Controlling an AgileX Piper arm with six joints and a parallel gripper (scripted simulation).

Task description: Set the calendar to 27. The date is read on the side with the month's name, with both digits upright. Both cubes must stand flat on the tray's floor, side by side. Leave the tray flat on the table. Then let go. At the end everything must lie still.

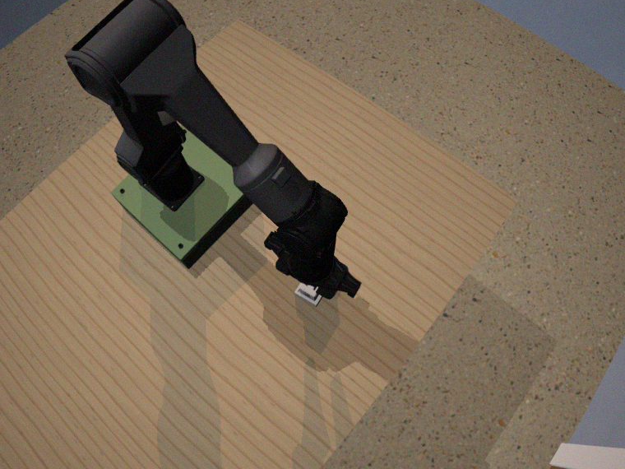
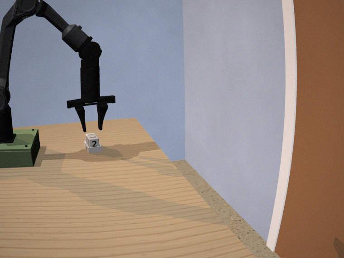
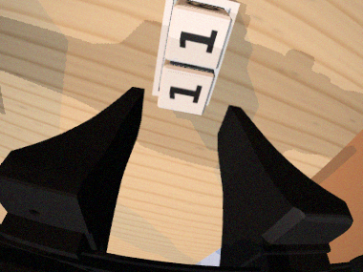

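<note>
Now: hand 60 mm above the white tray and 20 mm to the right of it.
</note>
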